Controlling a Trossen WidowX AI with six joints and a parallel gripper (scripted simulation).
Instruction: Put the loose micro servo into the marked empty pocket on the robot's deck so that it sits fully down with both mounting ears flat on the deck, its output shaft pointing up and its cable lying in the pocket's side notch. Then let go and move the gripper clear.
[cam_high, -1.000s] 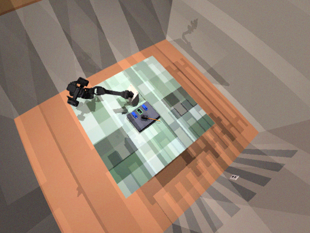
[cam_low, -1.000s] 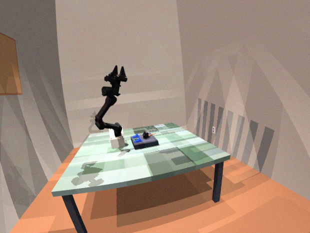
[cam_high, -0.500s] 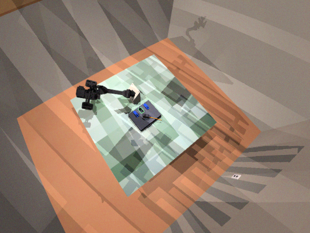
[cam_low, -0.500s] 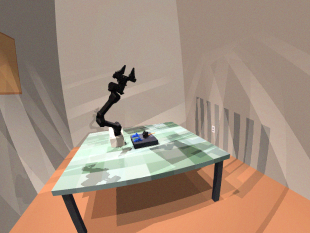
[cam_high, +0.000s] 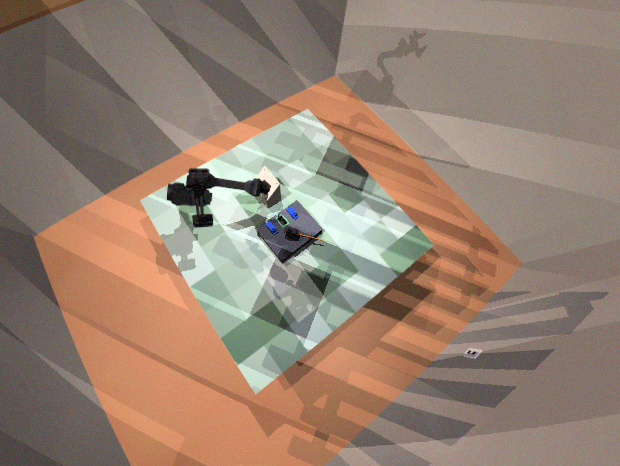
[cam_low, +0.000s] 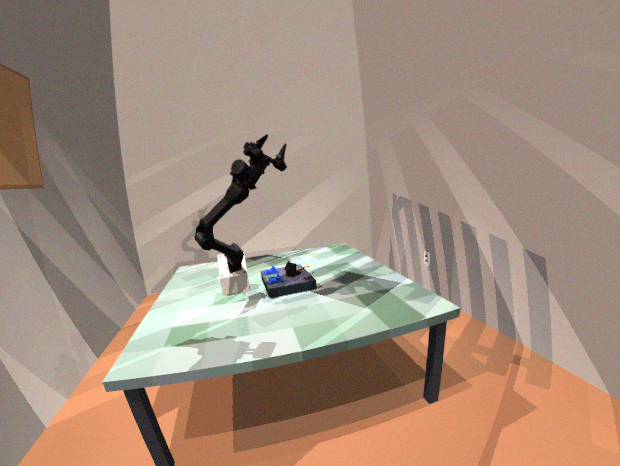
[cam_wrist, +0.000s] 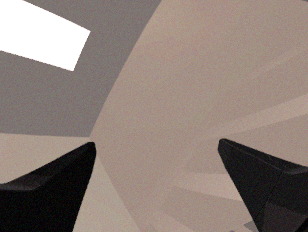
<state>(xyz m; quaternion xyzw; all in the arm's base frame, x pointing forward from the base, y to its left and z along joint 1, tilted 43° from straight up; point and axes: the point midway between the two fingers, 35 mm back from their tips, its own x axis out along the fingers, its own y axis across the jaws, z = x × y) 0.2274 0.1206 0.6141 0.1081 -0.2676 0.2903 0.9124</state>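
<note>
Now: gripper tip 90 mm short of the dark deck, 270 mm to the right of it and 690 mm above it.
</note>
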